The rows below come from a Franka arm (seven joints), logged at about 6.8 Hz.
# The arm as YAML. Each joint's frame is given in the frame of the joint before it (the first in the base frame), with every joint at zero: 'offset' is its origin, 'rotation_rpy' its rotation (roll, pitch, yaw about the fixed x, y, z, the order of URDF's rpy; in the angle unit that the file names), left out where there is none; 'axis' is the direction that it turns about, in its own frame. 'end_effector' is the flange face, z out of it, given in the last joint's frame.
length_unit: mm
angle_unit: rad
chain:
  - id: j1
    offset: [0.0, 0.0, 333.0]
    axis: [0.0, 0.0, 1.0]
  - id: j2
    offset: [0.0, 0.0, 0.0]
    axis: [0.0, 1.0, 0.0]
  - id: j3
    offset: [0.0, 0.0, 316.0]
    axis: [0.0, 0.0, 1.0]
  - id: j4
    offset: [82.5, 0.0, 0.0]
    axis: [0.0, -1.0, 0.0]
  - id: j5
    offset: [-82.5, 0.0, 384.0]
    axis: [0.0, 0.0, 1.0]
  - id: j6
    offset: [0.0, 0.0, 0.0]
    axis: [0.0, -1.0, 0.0]
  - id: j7
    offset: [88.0, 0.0, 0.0]
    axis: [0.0, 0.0, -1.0]
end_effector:
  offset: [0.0, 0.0, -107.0]
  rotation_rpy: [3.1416, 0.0, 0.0]
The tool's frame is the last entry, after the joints.
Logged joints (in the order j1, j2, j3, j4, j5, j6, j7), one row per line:
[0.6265, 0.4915, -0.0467, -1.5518, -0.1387, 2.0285, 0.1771]
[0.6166, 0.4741, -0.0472, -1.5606, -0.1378, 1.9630, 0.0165]
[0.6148, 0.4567, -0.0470, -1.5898, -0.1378, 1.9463, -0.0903]
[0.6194, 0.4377, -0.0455, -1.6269, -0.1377, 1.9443, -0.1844]
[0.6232, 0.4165, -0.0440, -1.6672, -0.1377, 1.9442, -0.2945]
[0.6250, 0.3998, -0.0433, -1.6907, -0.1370, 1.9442, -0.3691]
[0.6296, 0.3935, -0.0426, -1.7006, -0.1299, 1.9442, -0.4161]
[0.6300, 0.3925, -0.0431, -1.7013, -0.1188, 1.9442, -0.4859]
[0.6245, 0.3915, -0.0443, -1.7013, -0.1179, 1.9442, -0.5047]
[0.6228, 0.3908, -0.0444, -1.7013, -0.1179, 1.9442, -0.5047]
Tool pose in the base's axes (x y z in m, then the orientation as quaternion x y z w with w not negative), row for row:
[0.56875, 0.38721, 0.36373, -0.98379, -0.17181, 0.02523, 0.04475]
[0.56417, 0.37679, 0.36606, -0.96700, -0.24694, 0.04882, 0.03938]
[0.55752, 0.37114, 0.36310, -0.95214, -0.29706, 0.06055, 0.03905]
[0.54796, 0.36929, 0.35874, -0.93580, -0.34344, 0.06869, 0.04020]
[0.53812, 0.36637, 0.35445, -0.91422, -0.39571, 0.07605, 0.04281]
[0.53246, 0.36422, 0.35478, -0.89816, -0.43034, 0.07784, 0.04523]
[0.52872, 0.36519, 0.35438, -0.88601, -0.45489, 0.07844, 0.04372]
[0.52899, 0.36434, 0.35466, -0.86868, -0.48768, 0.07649, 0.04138]
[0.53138, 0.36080, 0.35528, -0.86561, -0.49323, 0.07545, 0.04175]
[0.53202, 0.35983, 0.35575, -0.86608, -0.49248, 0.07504, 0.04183]
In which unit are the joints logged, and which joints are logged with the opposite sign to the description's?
The joints are logged in radians. Opposite sign: j5.
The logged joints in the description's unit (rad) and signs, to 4 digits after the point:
[0.6265, 0.4915, -0.0467, -1.5518, 0.1387, 2.0285, 0.1771]
[0.6166, 0.4741, -0.0472, -1.5606, 0.1378, 1.9630, 0.0165]
[0.6148, 0.4567, -0.0470, -1.5898, 0.1378, 1.9463, -0.0903]
[0.6194, 0.4377, -0.0455, -1.6269, 0.1377, 1.9443, -0.1844]
[0.6232, 0.4165, -0.0440, -1.6672, 0.1377, 1.9442, -0.2945]
[0.6250, 0.3998, -0.0433, -1.6907, 0.1370, 1.9442, -0.3691]
[0.6296, 0.3935, -0.0426, -1.7006, 0.1299, 1.9442, -0.4161]
[0.6300, 0.3925, -0.0431, -1.7013, 0.1188, 1.9442, -0.4859]
[0.6245, 0.3915, -0.0443, -1.7013, 0.1179, 1.9442, -0.5047]
[0.6228, 0.3908, -0.0444, -1.7013, 0.1179, 1.9442, -0.5047]

